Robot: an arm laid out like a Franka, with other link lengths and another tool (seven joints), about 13 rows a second.
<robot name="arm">
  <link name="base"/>
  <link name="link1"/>
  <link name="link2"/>
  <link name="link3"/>
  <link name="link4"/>
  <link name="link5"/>
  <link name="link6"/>
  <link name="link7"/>
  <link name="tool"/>
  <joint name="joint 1" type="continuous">
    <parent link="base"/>
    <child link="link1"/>
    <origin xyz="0 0 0.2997"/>
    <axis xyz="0 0 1"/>
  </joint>
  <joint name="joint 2" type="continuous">
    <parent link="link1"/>
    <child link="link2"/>
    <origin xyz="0 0 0"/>
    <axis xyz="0 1 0"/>
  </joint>
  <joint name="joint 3" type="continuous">
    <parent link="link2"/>
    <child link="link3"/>
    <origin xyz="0 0 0.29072"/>
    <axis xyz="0 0 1"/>
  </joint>
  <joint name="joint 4" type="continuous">
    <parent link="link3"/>
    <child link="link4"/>
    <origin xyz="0.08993 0 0"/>
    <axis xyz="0 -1 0"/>
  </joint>
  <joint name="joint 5" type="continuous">
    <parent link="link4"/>
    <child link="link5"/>
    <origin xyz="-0.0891 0 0.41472"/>
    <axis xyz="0 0 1"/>
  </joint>
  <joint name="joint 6" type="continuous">
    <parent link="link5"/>
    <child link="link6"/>
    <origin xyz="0 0 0"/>
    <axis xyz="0 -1 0"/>
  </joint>
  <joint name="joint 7" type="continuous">
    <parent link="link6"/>
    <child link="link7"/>
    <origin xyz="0.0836 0 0"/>
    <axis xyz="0 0 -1"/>
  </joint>
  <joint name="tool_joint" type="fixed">
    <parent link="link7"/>
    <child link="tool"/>
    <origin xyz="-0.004 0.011 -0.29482" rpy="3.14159 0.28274 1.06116"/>
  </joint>
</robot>
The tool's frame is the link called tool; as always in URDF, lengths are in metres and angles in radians. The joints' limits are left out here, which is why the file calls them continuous.
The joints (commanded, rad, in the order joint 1, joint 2, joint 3, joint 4, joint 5, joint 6, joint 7), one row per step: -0.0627 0.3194 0.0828 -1.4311 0.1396 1.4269 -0.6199; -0.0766 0.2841 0.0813 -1.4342 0.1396 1.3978 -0.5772; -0.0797 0.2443 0.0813 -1.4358 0.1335 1.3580 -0.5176; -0.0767 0.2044 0.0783 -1.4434 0.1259 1.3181 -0.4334; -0.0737 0.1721 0.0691 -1.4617 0.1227 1.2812 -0.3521; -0.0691 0.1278 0.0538 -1.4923 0.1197 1.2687 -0.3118; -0.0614 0.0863 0.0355 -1.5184 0.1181 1.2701 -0.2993; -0.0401 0.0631 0.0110 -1.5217 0.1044 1.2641 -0.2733; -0.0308 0.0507 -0.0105 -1.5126 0.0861 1.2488 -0.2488; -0.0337 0.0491 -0.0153 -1.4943 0.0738 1.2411 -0.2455; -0.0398 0.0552 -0.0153 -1.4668 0.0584 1.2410 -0.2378; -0.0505 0.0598 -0.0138 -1.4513 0.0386 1.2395 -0.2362; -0.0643 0.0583 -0.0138 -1.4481 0.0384 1.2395 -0.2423
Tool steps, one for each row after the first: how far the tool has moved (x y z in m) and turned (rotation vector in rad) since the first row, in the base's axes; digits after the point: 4 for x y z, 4 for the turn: -0.0076 -0.0084 0.0194 -0.0160 0.0034 -0.0505; -0.0194 -0.0114 0.0415 -0.0434 0.0134 -0.1024; -0.0334 -0.0127 0.0606 -0.0815 0.0324 -0.1744; -0.0490 -0.0160 0.0711 -0.1172 0.0661 -0.2500; -0.0609 -0.0217 0.0821 -0.1379 0.0703 -0.2964; -0.0681 -0.0271 0.0927 -0.1448 0.0555 -0.3199; -0.0719 -0.0324 0.1025 -0.1670 0.0433 -0.3479; -0.0752 -0.0437 0.1118 -0.1929 0.0383 -0.3826; -0.0739 -0.0513 0.1196 -0.2044 0.0255 -0.3944; -0.0681 -0.0592 0.1270 -0.2189 0.0037 -0.4108; -0.0655 -0.0701 0.1304 -0.2378 -0.0073 -0.4235; -0.0654 -0.0773 0.1325 -0.2357 -0.0110 -0.4320
